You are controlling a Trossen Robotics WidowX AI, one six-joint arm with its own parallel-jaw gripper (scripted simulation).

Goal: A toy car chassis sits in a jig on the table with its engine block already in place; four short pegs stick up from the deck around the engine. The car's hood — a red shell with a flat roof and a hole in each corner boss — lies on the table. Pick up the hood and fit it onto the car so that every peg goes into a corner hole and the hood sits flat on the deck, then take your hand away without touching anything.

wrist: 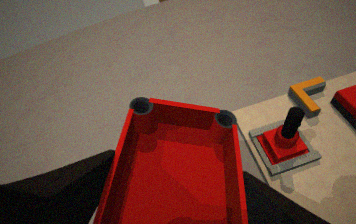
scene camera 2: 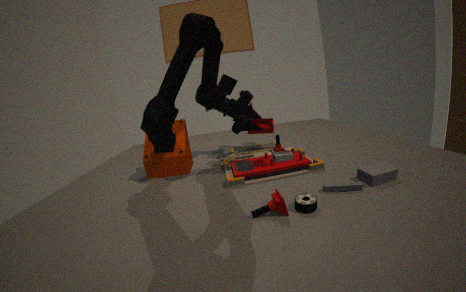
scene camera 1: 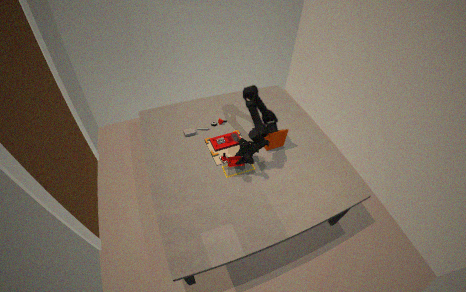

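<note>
My gripper (scene camera 2: 261, 124), (wrist: 177, 168) is visible in both views and carries a red hood (wrist: 170, 155). Also present: a jig (wrist: 313, 180).
</note>
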